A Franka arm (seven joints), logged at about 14 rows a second.
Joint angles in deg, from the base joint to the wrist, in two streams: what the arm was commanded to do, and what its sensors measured. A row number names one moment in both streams.
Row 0, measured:
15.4, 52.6, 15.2, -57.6, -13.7, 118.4, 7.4
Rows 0 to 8, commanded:
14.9, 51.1, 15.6, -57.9, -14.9, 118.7, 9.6
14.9, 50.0, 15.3, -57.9, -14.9, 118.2, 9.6
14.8, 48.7, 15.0, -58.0, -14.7, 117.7, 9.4
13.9, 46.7, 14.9, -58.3, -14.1, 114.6, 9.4
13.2, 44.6, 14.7, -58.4, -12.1, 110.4, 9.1
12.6, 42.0, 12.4, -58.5, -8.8, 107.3, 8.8
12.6, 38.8, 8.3, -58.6, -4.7, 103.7, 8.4
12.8, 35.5, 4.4, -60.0, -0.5, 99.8, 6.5
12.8, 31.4, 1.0, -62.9, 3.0, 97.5, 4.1
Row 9, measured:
13.1, 40.1, 6.8, -56.4, -3.5, 101.8, 7.1
